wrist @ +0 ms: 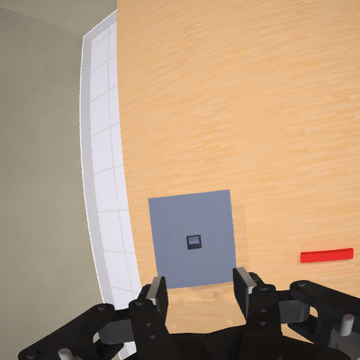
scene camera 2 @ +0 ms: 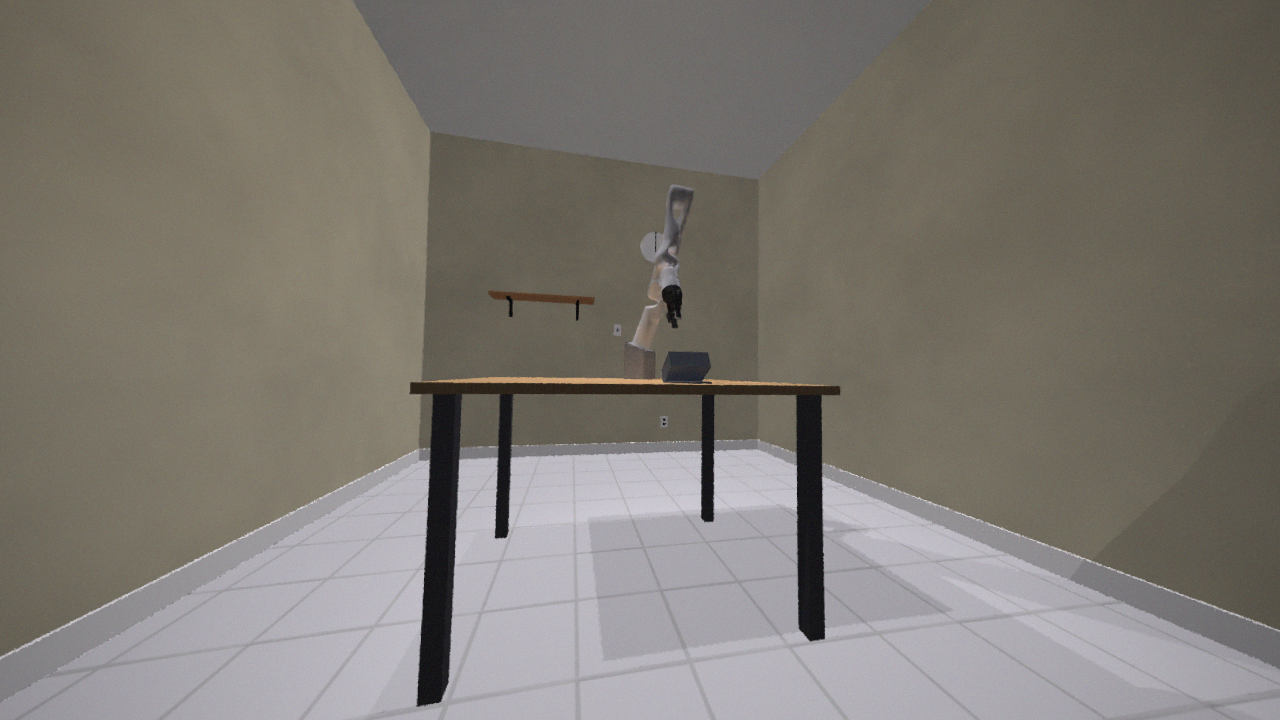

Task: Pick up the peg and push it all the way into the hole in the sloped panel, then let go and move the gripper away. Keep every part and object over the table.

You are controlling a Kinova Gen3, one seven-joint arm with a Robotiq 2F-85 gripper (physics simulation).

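Where they show: gripper, between the fingertips: (scene camera 2: 676, 323); arm's base, origin of its link: (scene camera 2: 640, 346).
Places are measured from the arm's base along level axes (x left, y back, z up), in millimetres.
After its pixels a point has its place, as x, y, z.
The peg, a red bar (wrist: 327, 255), lies flat on the table at the right of the wrist view, apart from the sloped panel. The blue-grey sloped panel (scene camera 2: 686, 366) @[58, -665, -112] (wrist: 175, 215) stands on the table; in the wrist view its square hole (wrist: 194, 242) shows empty, a little below the panel's middle. My gripper (scene camera 2: 674, 324) @[63, -509, 43] (wrist: 199, 285) is open about halfway, with nothing between its fingers. It hangs above the panel, with its fingertips near the panel's lower edge in the wrist view. The peg cannot be made out in the scene view.
The wooden table (scene camera 2: 537, 386) @[-364, -807, -173] (wrist: 240, 100) has its edge left of the panel in the wrist view, with tiled floor (wrist: 107, 190) beyond it. A wall shelf (scene camera 2: 541, 297) and a round white disc (scene camera 2: 648, 246) are on the back wall, behind the arm.
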